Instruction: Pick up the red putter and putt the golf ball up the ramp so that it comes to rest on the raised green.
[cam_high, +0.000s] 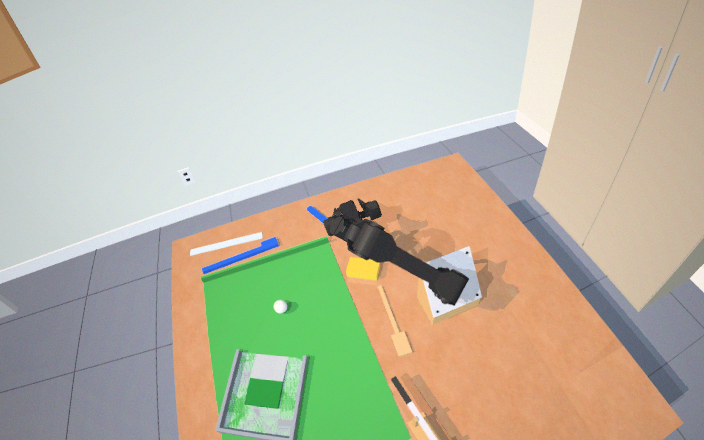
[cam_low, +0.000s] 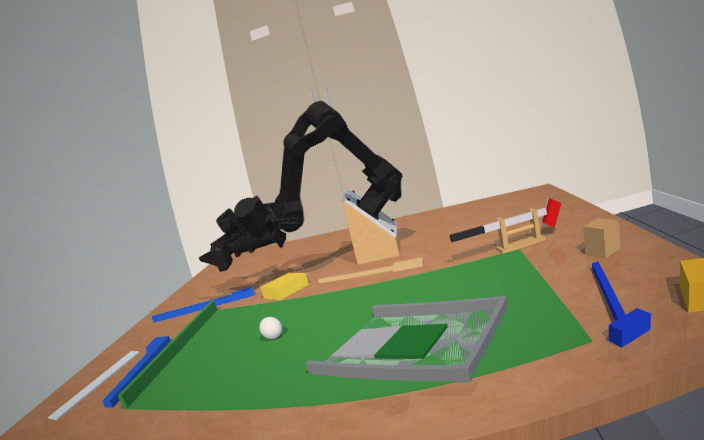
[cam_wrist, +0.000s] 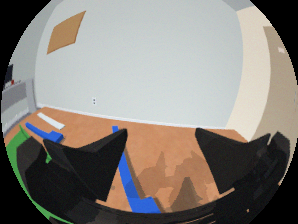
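Now: the yellow block 190 mm to the left of my gripper tip, 120 mm below it and 30 mm ahead of it. Round my gripper tip: white strip 460 mm ahead, 150 mm to the right, 130 mm below; white golf ball 330 mm ahead, 220 mm to the left, 110 mm below; green mat 360 mm to the left, 350 mm ahead, 130 mm below.
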